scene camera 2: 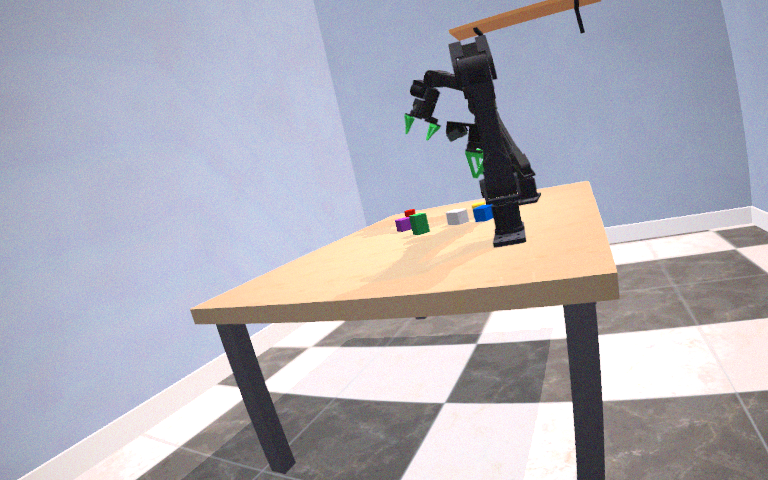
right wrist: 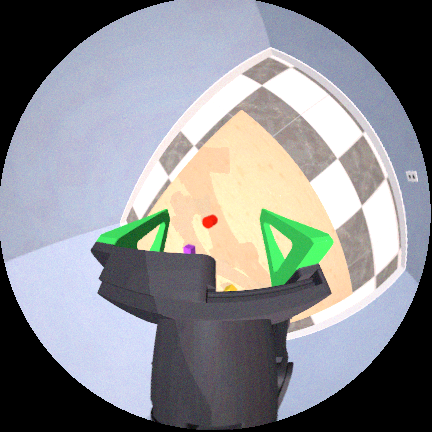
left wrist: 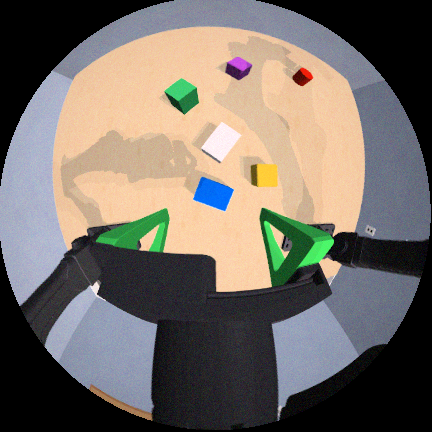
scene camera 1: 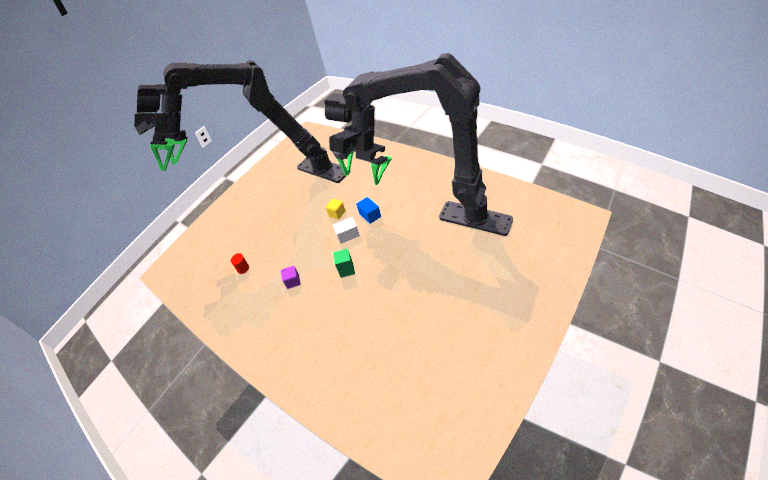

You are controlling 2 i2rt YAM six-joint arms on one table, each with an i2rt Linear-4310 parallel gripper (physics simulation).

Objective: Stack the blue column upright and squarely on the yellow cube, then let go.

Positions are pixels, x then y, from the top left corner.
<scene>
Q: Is my left gripper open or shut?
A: Open.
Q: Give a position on a blue column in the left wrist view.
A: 210, 192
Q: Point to a white block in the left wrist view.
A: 221, 140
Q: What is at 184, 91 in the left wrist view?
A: A green cube.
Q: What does my right gripper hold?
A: Nothing.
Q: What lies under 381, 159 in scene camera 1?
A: My left gripper.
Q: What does my left gripper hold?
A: Nothing.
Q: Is my right gripper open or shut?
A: Open.
</scene>
